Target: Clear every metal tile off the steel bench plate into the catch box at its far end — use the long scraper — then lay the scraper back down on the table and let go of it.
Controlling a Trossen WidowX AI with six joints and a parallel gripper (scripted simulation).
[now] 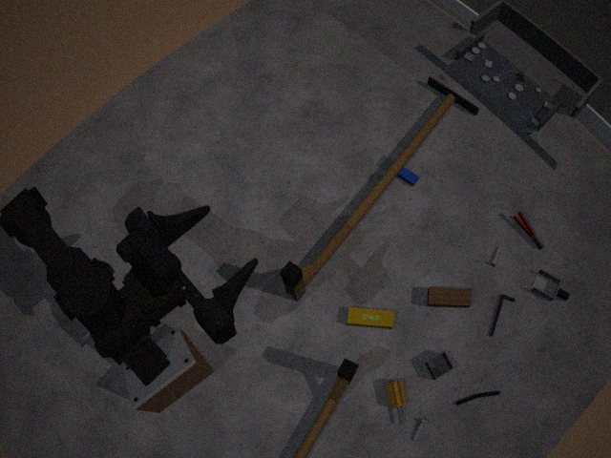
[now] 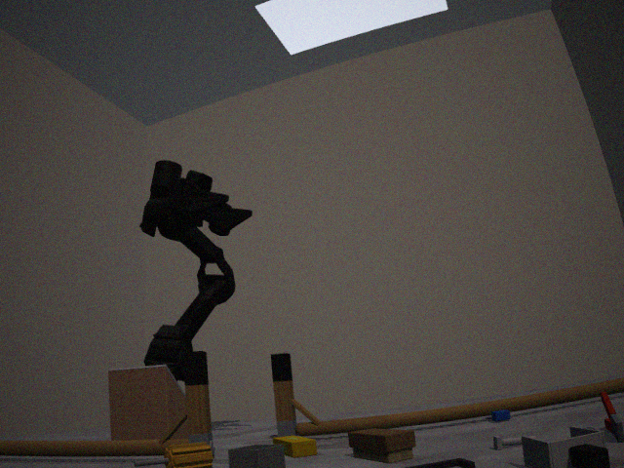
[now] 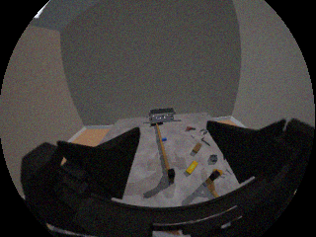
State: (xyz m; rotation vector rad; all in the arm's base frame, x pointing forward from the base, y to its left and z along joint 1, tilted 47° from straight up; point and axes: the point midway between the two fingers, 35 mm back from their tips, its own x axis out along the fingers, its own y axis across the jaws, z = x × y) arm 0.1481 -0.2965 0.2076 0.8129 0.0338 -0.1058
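Now: the long scraper 340 mm ahead of my gripper tip and 360 mm below it. The rest, counted from my gripper tip: grey box (120 mm ahead, 320 mm to the right, 410 mm below); yellow-handled tool (20 mm ahead, 300 mm to the right, 400 mm below); yellow block (100 mm ahead, 160 mm to the right, 400 mm below).
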